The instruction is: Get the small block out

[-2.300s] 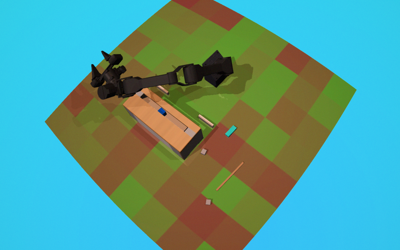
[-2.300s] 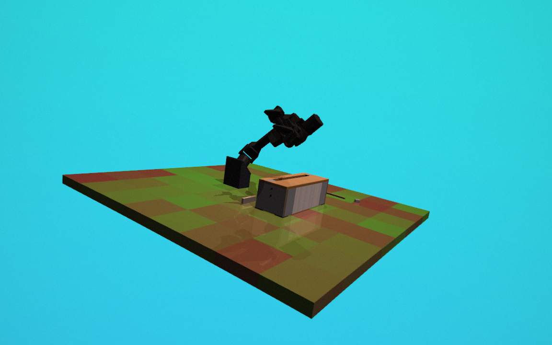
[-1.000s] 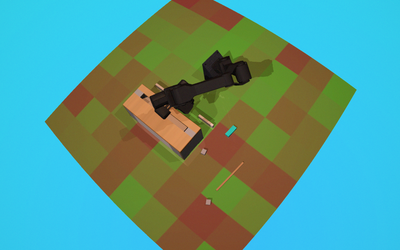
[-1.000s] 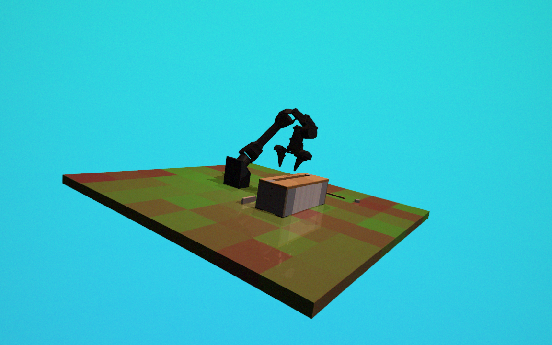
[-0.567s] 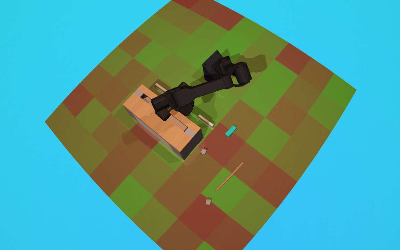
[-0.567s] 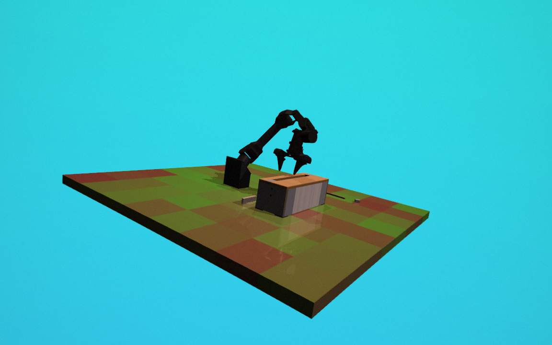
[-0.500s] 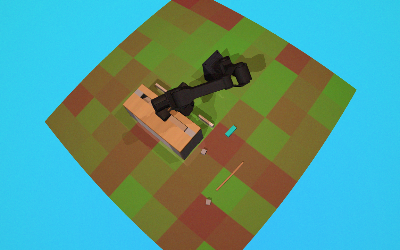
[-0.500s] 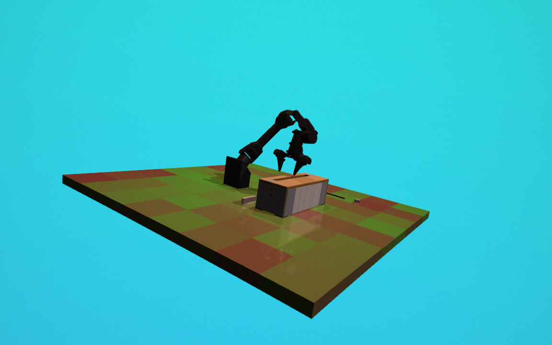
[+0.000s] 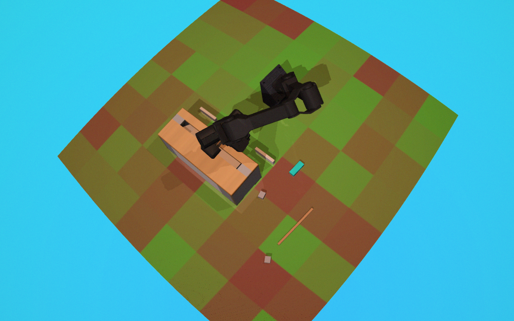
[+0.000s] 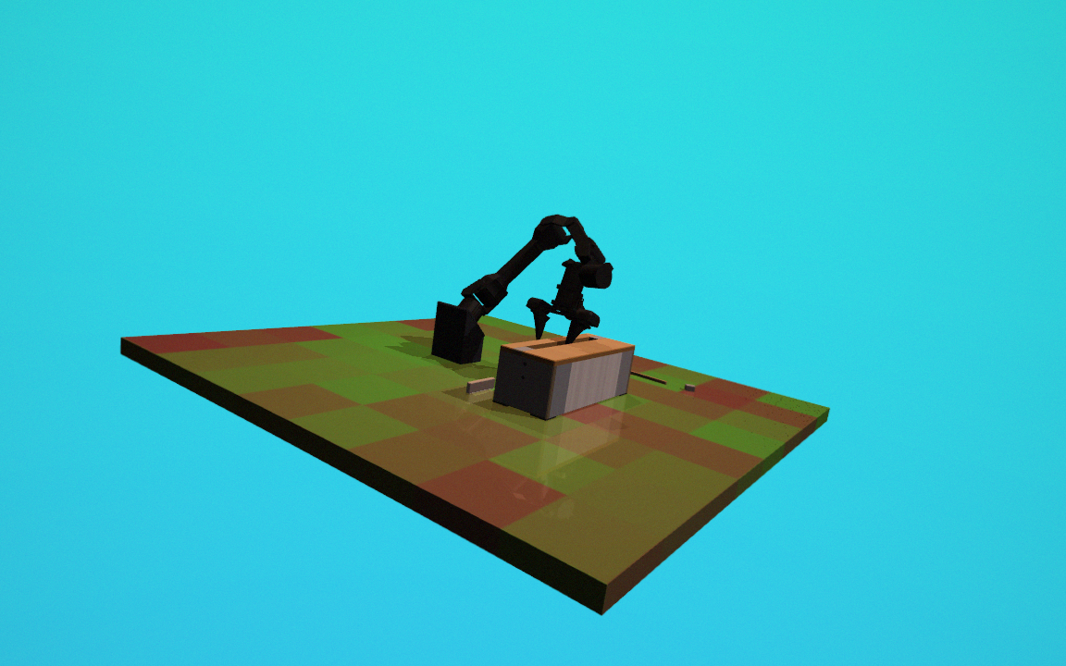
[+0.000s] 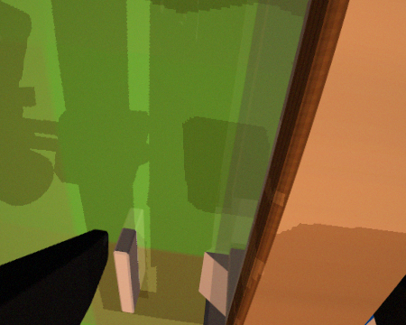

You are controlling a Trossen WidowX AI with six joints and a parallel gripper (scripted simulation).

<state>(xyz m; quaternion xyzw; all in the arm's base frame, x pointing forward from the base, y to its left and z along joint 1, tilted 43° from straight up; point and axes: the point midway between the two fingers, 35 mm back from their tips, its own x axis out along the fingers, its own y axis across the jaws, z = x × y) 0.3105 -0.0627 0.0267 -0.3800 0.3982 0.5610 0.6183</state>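
Right now the box is 5 cm below my gripper tip, 3 cm ahead of it and 2 cm to the right of it. Round my gripper tip: blue block 4 cm to the right, 4 cm ahead, 3 cm below; thin orange rod 39 cm to the left, 11 cm below, 9 cm ahead.
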